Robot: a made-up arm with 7 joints.
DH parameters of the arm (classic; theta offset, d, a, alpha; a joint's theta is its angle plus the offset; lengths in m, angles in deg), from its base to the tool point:
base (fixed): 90 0.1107 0 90
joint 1: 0 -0.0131 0.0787 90
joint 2: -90 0.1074 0.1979 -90
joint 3: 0 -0.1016 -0.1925 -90
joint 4: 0 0.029 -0.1 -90
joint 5: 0 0.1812 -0.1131 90
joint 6: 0 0.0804 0.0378 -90
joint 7: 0 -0.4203 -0.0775 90
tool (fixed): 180 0.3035 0 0
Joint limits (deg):
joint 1: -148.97..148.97
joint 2: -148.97..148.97
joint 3: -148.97..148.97
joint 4: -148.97..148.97
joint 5: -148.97..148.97
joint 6: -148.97..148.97
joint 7: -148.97..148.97
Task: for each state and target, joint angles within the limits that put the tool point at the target. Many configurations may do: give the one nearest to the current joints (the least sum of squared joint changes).
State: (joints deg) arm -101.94 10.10 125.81 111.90 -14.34 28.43 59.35
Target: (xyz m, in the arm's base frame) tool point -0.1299 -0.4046 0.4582
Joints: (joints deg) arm -108.21 12.31 128.39 111.67 -7.22 28.73 63.80
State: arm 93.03 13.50 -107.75 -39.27 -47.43 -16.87 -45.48
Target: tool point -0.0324 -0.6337 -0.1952
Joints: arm 90.12 1.27 -93.72 -35.82 -51.71 -27.05 -47.47
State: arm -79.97 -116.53 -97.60 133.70 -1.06 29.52 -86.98
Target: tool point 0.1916 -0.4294 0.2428
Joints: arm -81.00 -115.30 -94.25 139.22 7.41 11.52 -73.14
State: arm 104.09 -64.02 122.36 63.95 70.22 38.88 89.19
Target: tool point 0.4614 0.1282 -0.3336
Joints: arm 91.15 -94.30 131.33 59.22 63.71 55.66 83.73
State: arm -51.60 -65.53 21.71 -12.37 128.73 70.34 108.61
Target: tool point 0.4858 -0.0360 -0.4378
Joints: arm -37.92 -78.15 9.44 -2.49 138.58 65.71 115.90
